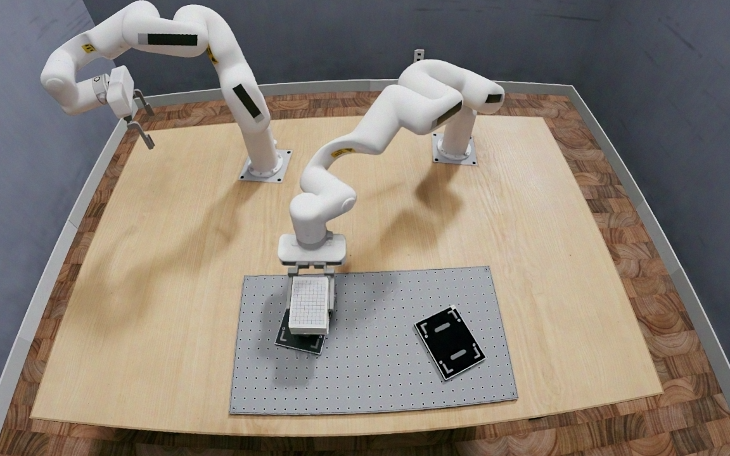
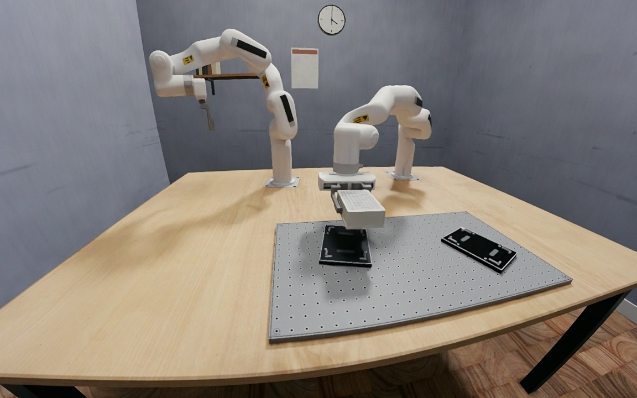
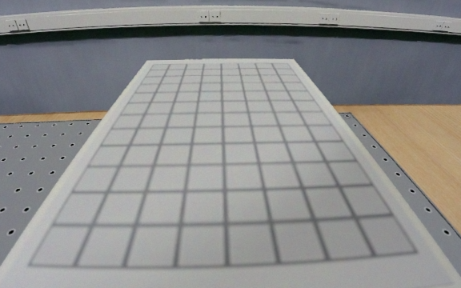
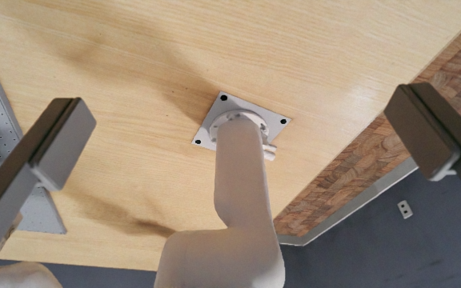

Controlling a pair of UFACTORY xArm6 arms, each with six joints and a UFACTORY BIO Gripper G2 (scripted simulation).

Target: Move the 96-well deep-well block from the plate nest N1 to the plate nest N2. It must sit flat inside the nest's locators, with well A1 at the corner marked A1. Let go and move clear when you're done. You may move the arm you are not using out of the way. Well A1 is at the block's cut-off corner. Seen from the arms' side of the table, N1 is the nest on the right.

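Observation:
My left gripper is now 330 mm to the right of the black nest N2, 110 mm short of it and 100 mm above it. From my left hand the other things lie so: A1 label: 360 mm to the left, 100 mm below, 20 mm ahead; then white deep-well block: 10 mm ahead; then nest N1: 100 mm below, 20 mm to the right.

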